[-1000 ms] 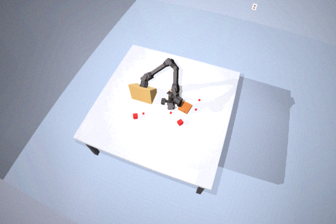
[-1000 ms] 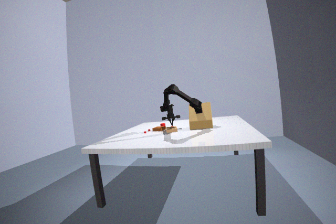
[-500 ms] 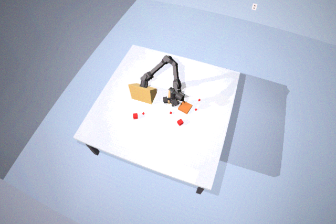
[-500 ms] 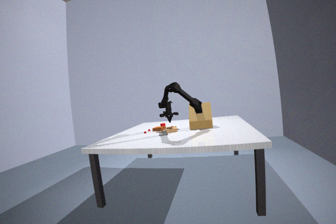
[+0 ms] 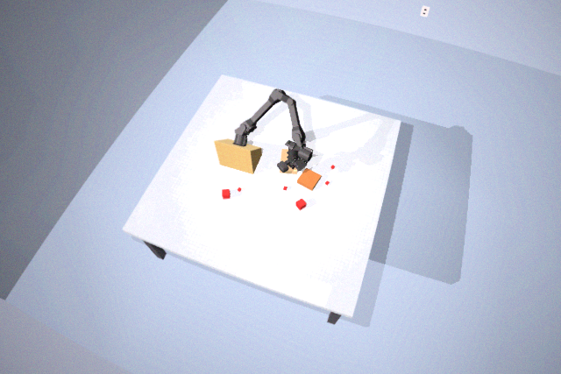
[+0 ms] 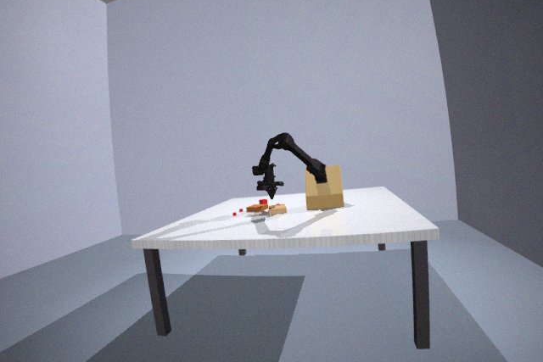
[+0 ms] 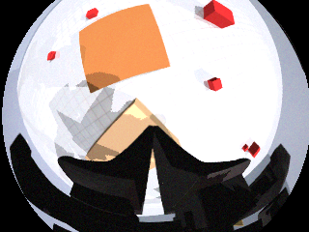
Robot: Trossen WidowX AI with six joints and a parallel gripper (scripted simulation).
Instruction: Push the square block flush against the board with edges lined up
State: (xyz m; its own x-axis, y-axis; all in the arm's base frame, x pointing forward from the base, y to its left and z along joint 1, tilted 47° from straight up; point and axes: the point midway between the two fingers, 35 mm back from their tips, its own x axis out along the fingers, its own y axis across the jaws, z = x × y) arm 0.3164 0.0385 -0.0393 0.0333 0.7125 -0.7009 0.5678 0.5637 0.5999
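My gripper tip is now 7 cm to the right of the board, 5 cm above it and 4 cm past it. From my gripper tip the other things lie so: square block 10 cm ahead, 5 cm below, 1 cm to the right.
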